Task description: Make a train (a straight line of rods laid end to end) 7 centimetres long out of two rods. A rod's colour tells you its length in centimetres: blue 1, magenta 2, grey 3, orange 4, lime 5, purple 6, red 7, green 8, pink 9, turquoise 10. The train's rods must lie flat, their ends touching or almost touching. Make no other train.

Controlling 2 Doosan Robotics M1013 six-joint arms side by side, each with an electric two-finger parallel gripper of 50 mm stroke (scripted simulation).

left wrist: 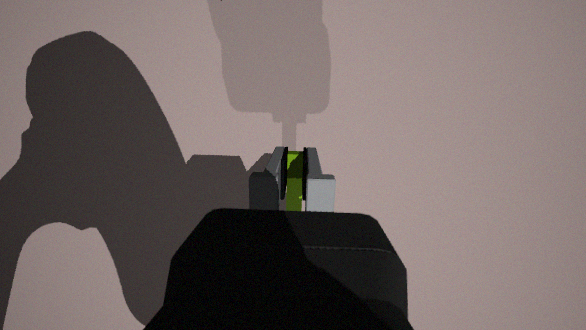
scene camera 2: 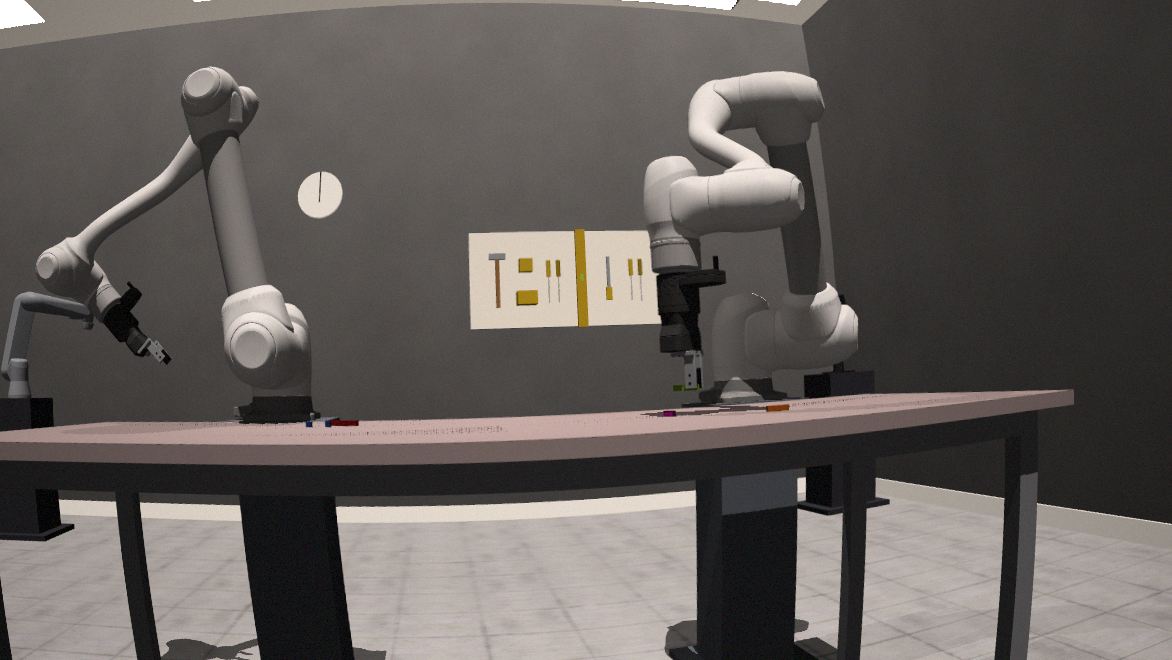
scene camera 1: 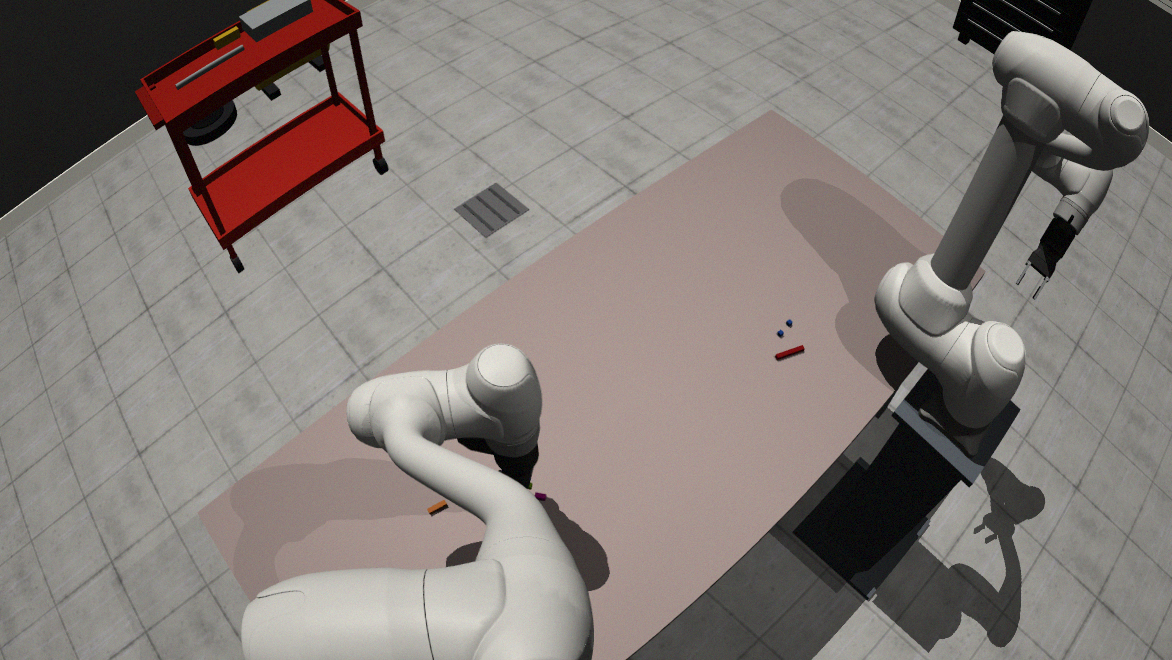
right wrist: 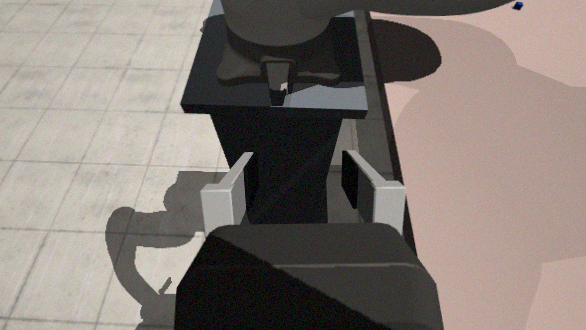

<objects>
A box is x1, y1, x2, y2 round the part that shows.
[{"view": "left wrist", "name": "my left gripper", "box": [143, 146, 413, 329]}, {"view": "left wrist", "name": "lime rod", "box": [286, 151, 302, 210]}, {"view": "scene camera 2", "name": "my left gripper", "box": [657, 286, 702, 388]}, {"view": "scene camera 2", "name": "my right gripper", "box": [108, 309, 171, 364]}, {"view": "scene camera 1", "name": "my left gripper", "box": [494, 443, 538, 488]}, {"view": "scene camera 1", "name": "my right gripper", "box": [1016, 225, 1070, 299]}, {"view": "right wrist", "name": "my right gripper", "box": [174, 150, 443, 329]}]
</objects>
